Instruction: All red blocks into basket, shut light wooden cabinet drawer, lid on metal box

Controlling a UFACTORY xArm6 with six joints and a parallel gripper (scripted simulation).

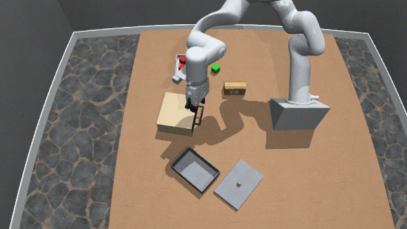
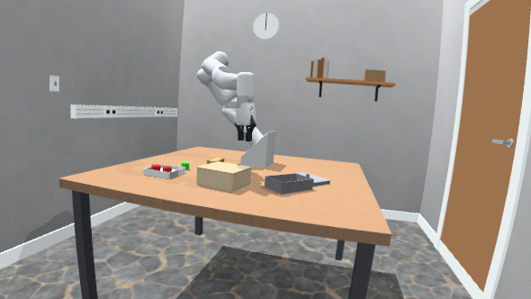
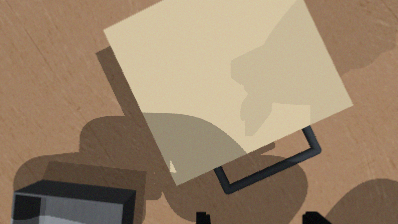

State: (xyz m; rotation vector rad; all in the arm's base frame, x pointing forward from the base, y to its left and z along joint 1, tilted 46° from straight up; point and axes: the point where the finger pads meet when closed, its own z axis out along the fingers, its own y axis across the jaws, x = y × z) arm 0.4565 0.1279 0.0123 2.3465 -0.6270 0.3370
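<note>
Right now my hand is 190 mm past the flat lid, 270 mm to the right of it and 190 mm above it. Round my hand: metal box: 220 mm to the left, 180 mm below; then white basket: 80 mm ahead, 370 mm to the right, 200 mm below; then taped cardboard box: 170 mm behind, 230 mm to the right, 170 mm below.
</note>
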